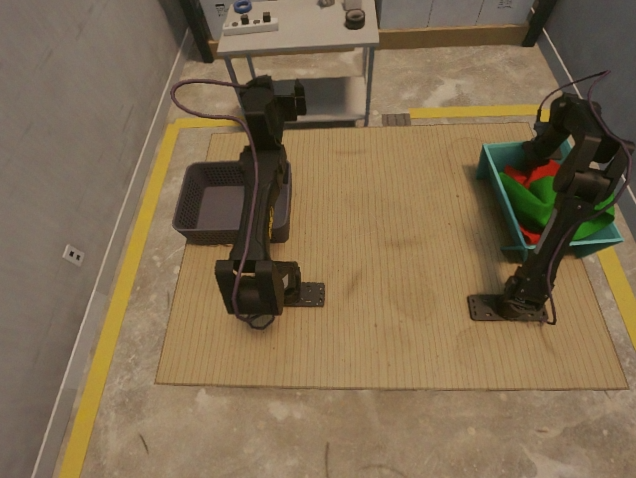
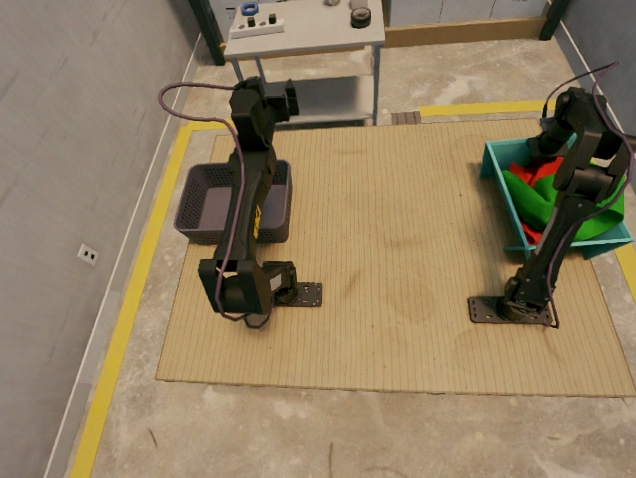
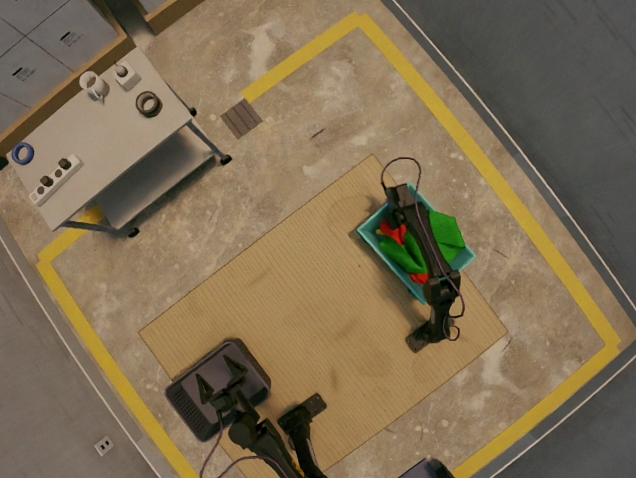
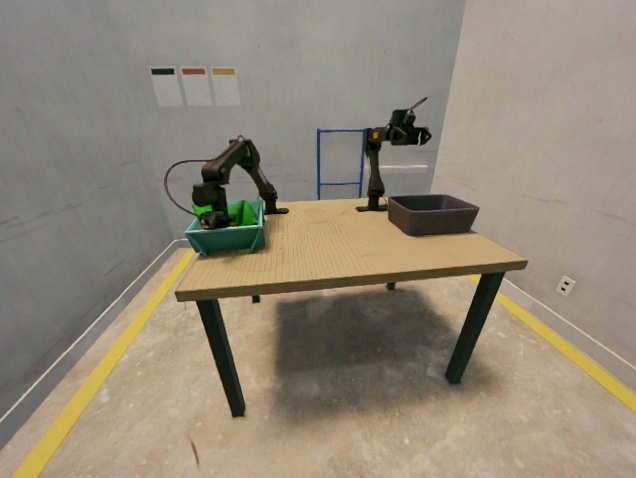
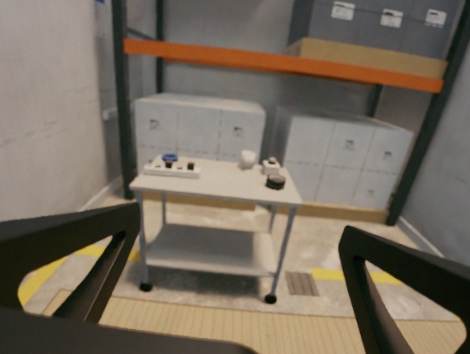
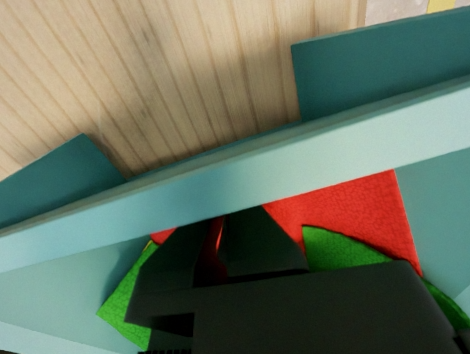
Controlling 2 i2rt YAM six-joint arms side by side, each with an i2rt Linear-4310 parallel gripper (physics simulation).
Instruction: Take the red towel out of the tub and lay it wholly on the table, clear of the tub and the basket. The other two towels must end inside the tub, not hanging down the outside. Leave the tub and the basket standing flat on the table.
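The teal tub [image 1: 506,205] [image 4: 226,240] [image 6: 200,185] stands at the right end of the table. The red towel [image 1: 547,169] [image 3: 394,232] [image 6: 350,210] lies in it, partly under a green towel [image 1: 527,205] [image 3: 406,254] [image 6: 340,247]. The green cloth rises at the tub's far-side wall; whether it hangs over is unclear. A tiny yellow bit [image 3: 379,232] shows beside the red. My right gripper [image 6: 220,225] points down inside the tub, shut, with red cloth between its fingers. My left gripper [image 3: 214,369] [image 5: 241,226] is open and empty, high above the basket [image 1: 205,236] [image 4: 434,221].
The basket stands empty at the left end of the wooden table [image 1: 380,205] [image 4: 329,241]. My right arm [image 1: 562,226] reaches across the tub. A grey cart [image 1: 303,38] [image 5: 215,180] with small items stands beyond the table's far edge.
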